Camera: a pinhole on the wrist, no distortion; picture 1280 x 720 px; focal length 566.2 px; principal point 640.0 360.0 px. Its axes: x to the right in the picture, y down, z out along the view. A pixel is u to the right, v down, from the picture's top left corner.
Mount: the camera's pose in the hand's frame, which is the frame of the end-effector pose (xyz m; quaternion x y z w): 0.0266 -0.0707 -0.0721 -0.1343 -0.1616 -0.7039 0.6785
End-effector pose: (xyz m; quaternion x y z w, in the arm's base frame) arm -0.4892 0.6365 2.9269 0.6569 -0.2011 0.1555 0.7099
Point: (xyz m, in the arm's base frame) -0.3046 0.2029 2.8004
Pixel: 1171.7 540.5
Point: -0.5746 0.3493 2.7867
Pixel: 971.4 109.2
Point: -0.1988 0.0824 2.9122
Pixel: 1054.2 679.4
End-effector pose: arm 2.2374 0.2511 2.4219 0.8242 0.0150 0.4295 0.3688
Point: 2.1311 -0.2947 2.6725
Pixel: 54.3 227.7
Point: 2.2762 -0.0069 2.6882
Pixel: 63.6 526.6
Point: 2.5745 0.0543 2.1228
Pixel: 990.5 283.0
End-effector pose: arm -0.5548 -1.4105 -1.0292 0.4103 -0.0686 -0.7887 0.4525
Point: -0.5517 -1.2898 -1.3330
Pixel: behind the camera
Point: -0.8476 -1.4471 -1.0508
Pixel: 1225.4 649.8
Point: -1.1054 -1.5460 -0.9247
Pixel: 1114.0 596.6
